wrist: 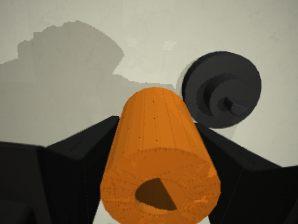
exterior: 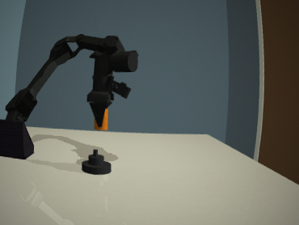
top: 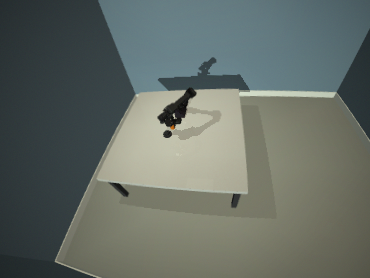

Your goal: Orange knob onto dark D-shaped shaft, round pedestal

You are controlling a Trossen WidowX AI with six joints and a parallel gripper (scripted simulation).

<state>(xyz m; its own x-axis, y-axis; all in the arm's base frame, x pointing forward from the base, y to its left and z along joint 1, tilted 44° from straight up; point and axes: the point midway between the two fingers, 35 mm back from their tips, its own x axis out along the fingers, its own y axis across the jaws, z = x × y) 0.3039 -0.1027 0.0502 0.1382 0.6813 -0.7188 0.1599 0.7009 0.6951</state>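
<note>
Right now my gripper tip is 2 cm past the dark round pedestal, 8 cm to the left of it and 8 cm above it. From my gripper tip the other things lie so: orange knob: 2 cm above.
</note>
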